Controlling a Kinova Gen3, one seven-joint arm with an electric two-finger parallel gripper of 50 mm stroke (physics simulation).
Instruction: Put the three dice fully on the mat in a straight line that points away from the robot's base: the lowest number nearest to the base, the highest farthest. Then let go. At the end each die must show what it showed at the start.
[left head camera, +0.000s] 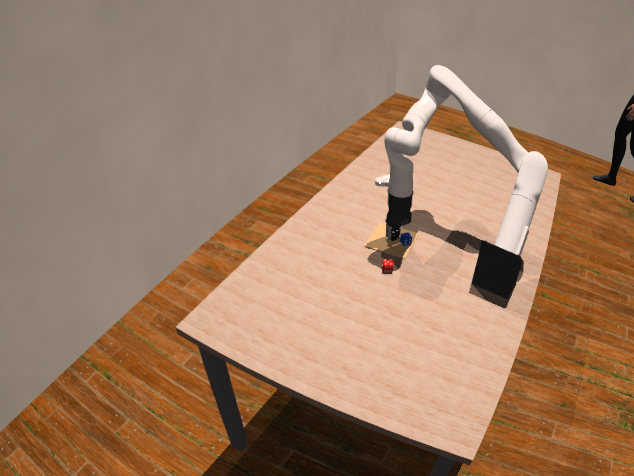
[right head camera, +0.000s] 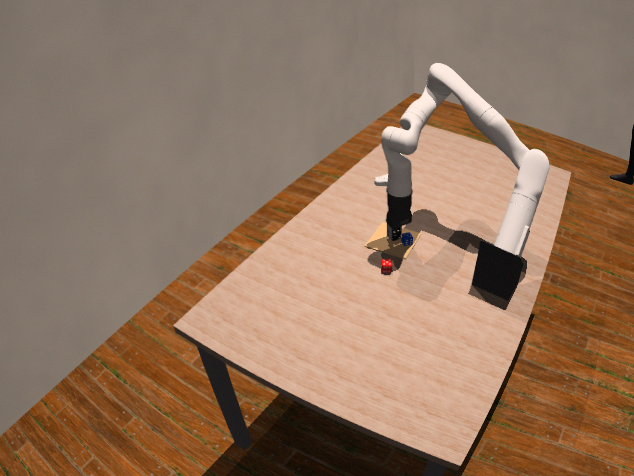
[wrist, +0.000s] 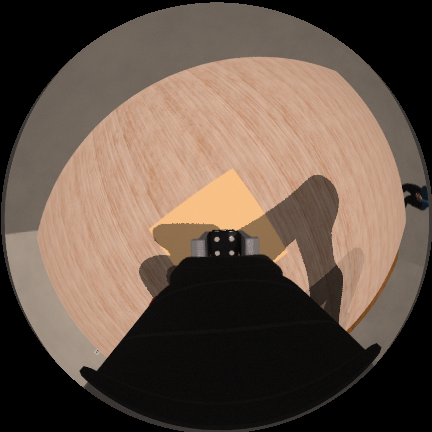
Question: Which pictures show my gripper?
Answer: The left head camera view, the right head camera view and the wrist view: all of them.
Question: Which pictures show the tan mat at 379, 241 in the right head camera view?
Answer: The left head camera view, the right head camera view and the wrist view: all of them.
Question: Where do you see a tan mat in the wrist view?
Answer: At 225, 203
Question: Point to a black die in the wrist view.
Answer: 223, 242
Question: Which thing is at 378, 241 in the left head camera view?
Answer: A tan mat.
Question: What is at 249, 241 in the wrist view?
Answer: My gripper.
